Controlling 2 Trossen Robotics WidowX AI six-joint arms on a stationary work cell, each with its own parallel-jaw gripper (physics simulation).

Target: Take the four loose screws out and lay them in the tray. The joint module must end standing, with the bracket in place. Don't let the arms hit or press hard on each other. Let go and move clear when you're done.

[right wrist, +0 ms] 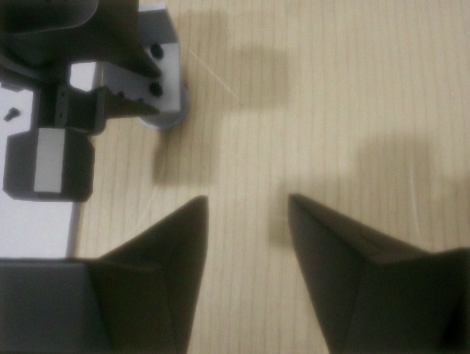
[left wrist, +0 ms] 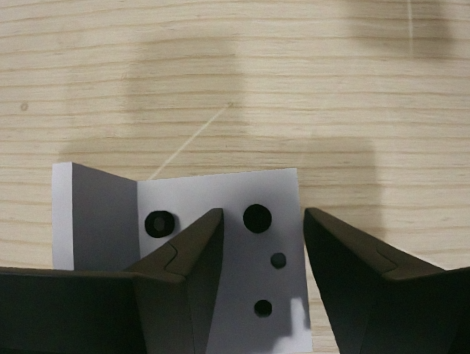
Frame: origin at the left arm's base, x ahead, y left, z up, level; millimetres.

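Seen in the pictures: left gripper, fingertip midpoint: (right wrist: pixel 157 94) (left wrist: pixel 263 219); right gripper, fingertip midpoint: (right wrist: pixel 248 206).
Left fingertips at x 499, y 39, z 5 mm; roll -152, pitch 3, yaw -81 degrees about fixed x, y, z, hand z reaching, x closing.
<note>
A point is followed by its place in that frame.
A pale grey angled bracket (left wrist: pixel 200 192) @[x 506, y 65, z 3 mm] (right wrist: pixel 172 67) @[x 507, y 67, z 3 mm] has an upright flange at one end. It sits above a round grey part (right wrist: pixel 184 102) @[x 508, y 56, z -51 mm], probably the joint module, mostly hidden. Two large dark round spots, which look like screw heads (left wrist: pixel 159 224) @[x 492, y 76, z 11 mm] (left wrist: pixel 257 218) @[x 499, y 41, z 11 mm] (right wrist: pixel 156 51) @[x 492, y 76, z 11 mm], show on the bracket. Two smaller dark round spots lie nearer the camera; I cannot tell whether they are holes or screws. My left gripper (left wrist: pixel 263 219) @[x 499, y 39, z 6 mm] (right wrist: pixel 157 94) @[x 499, y 39, z 6 mm] is partly open and empty, its fingertips over the bracket's far end. My right gripper (right wrist: pixel 248 206) @[x 594, y -46, z 127 mm] is partly open and empty, away from the bracket.
A pale flat surface (right wrist: pixel 37 225) @[x 371, y -103, z -59 mm], possibly the tray, runs along the left of the right wrist view. A small dark screw-like piece (right wrist: pixel 12 114) @[x 311, y 13, z -51 mm] shows on its upper part. The left arm's dark wrist (right wrist: pixel 47 165) @[x 488, y -43, z 99 mm] hangs over it. Shadows fall on the wooden table (right wrist: pixel 310 75) @[x 637, y 115, z -63 mm].
</note>
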